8 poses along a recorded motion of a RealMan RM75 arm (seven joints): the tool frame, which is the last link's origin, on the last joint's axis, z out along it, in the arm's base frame.
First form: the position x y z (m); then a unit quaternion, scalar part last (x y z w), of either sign.
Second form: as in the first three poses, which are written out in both.
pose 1, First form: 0.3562 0.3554 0.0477 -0.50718 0.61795 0.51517 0.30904
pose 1, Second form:
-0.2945 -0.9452 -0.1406 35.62
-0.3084 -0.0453 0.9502 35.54
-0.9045 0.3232 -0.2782 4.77
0 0 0 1

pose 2, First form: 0.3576 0.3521 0.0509 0.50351 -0.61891 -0.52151 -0.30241
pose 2, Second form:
-0.3100 -0.9387 -0.1508 35.76
-0.3078 -0.0510 0.9501 35.21
-0.8995 0.3410 -0.2731 5.09
0 0 0 1

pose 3, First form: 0.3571 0.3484 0.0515 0.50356 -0.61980 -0.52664 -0.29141
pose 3, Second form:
-0.3230 -0.9312 -0.1692 35.71
-0.3173 -0.0619 0.9463 34.84
-0.8916 0.3593 -0.2755 5.15
0 0 0 1

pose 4, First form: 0.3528 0.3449 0.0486 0.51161 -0.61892 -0.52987 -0.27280
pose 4, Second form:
-0.3277 -0.9224 -0.2045 35.28
-0.3442 -0.0850 0.9350 34.49
-0.8799 0.3768 -0.2896 4.86
0 0 0 1

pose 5, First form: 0.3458 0.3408 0.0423 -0.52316 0.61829 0.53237 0.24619
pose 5, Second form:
-0.3314 -0.9091 -0.2526 34.58
-0.3848 -0.1142 0.9159 34.08
-0.8615 0.4007 -0.3119 4.23
0 0 0 1

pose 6, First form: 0.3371 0.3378 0.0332 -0.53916 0.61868 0.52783 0.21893
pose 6, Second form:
-0.3227 -0.8983 -0.2983 33.71
-0.4360 -0.1386 0.8892 33.78
-0.8401 0.4170 -0.3469 3.32
0 0 0 1

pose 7, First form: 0.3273 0.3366 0.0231 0.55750 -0.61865 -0.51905 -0.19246
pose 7, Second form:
-0.3043 -0.8896 -0.3406 32.73
-0.4900 -0.1605 0.8568 33.66
-0.8169 0.4276 -0.3871 2.31
0 0 0 1

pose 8, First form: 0.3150 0.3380 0.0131 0.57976 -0.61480 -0.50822 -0.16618
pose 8, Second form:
-0.2725 -0.8818 -0.3850 31.50
-0.5440 -0.1888 0.8176 33.80
-0.7936 0.4322 -0.4282 1.31
0 0 0 1

